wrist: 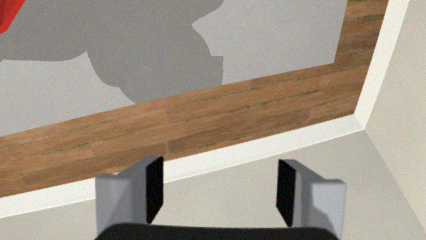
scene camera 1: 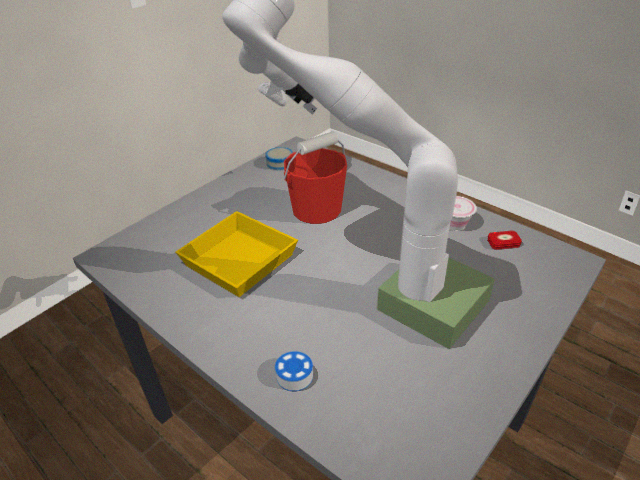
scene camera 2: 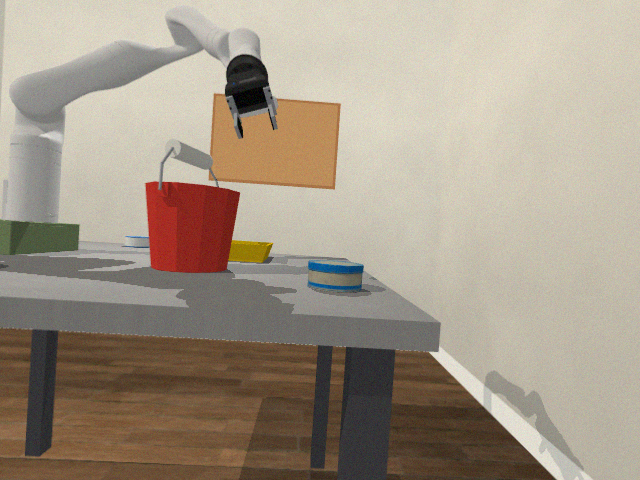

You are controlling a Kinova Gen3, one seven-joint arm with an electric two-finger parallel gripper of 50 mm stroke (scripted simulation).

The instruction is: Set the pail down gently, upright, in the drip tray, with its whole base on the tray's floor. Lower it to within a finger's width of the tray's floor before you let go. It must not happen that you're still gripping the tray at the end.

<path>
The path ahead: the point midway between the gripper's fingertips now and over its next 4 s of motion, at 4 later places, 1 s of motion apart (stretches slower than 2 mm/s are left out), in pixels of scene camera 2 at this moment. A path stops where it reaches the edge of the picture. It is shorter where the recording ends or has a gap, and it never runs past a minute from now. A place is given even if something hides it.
My gripper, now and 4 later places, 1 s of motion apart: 256,127; 194,130; 192,129; 190,158; 190,160
</path>
